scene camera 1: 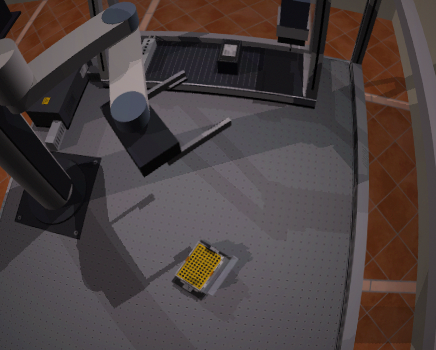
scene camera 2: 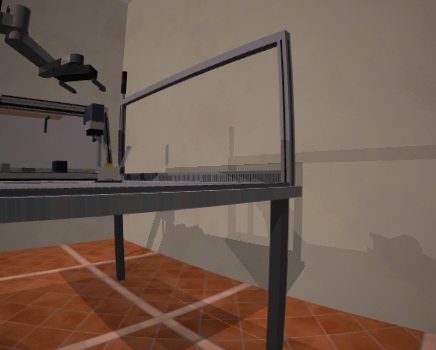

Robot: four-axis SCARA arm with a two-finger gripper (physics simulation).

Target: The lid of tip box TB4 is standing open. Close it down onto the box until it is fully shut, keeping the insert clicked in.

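Places are measured from the arm's base along level axes (x left, y ahead, z down), in centimetres.
Pixels of known places: gripper, fingertip midpoint: [scene camera 1: 205, 95] [scene camera 2: 89, 90]; arm's base, link origin: [scene camera 1: 56, 192].
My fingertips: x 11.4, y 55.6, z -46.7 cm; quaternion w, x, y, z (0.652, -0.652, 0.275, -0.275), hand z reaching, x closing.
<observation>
For each thing: its top centre in the pictures, then the offset to it from my fingertips. "spot": a spot on its surface instead.
- tip box, top centre: [scene camera 1: 199, 265] [scene camera 2: 108, 166] dx -27.8, dy +0.3, dz +38.8 cm
- dark tool head, surface spot: [scene camera 1: 293, 31] spot: dx +35.5, dy +18.5, dz +9.7 cm
The tip box [scene camera 1: 180, 285] [scene camera 2: 108, 174] stands on the perforated table, near the front middle in scene camera 1; no label on it is readable. Its yellow insert [scene camera 1: 200, 266] [scene camera 2: 108, 165] sits in the top, seemingly level; whether it is clicked in is too small to tell. The pale, see-through lid [scene camera 1: 223, 276] [scene camera 2: 125, 156] stands open, tilted up and outward along the box's right side. My gripper [scene camera 1: 207, 98] [scene camera 2: 90, 91] is open, its two long fingers wide apart with nothing between them. It hangs high above the table, well behind the box in scene camera 1.
A conveyor [scene camera 1: 281, 75] runs along the back with a small dark box [scene camera 1: 229, 64] [scene camera 2: 59, 166] on it. A dark tool head [scene camera 1: 293, 31] [scene camera 2: 94, 117] hangs at the back right. The arm's base plate [scene camera 1: 87, 210] is at left. A raised frame [scene camera 2: 287, 110] borders the table.
</observation>
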